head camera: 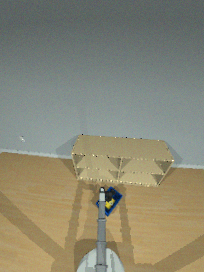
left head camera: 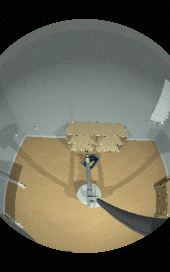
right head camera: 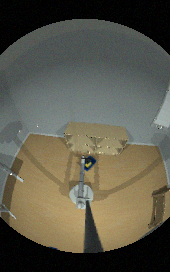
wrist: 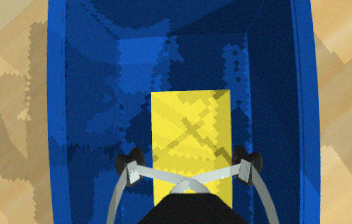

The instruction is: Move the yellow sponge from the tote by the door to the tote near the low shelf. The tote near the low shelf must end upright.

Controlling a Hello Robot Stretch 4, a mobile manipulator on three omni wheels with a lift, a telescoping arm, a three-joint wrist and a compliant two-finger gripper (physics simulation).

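Places are measured from the robot's base along level axes (x ahead, y left, z up), in millimetres.
Where they show: gripper, fingertip midpoint: (head camera: 108, 203) (left head camera: 90, 163) (right head camera: 87, 164) (wrist: 188, 159).
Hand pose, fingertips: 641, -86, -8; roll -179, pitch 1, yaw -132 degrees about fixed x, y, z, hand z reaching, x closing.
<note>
After its pixels a point has its place, as x, y, z.
The blue tote (head camera: 119, 196) {717, -231, 43} (wrist: 57, 100) {753, -57, 92} stands upright on the floor in front of the low shelf (head camera: 120, 145) {1131, -229, 583} (left head camera: 97, 129) {1067, -222, 582} (right head camera: 97, 131) {1056, -245, 582}. The yellow sponge (wrist: 187, 115) {679, -121, 31} lies inside it, with its long side along the tote's length; its near end is hidden behind the gripper body. My gripper (wrist: 188, 159) {641, -86, -8} is open over the near part of the sponge, with one fingertip on each side and a visible gap between each fingertip and the sponge. In the head view the dark gripper is over the tote at the end of the arm.
A small blue piece (right head camera: 53, 248) shows at the bottom edge of the right head view, too little to identify. A wooden frame-like piece (left head camera: 156, 200) {-806, -1684, 123} stands at the right. White bars show at the left, and a white panel (left head camera: 161, 102) {1197, -1810, 1377} is on the right wall.
</note>
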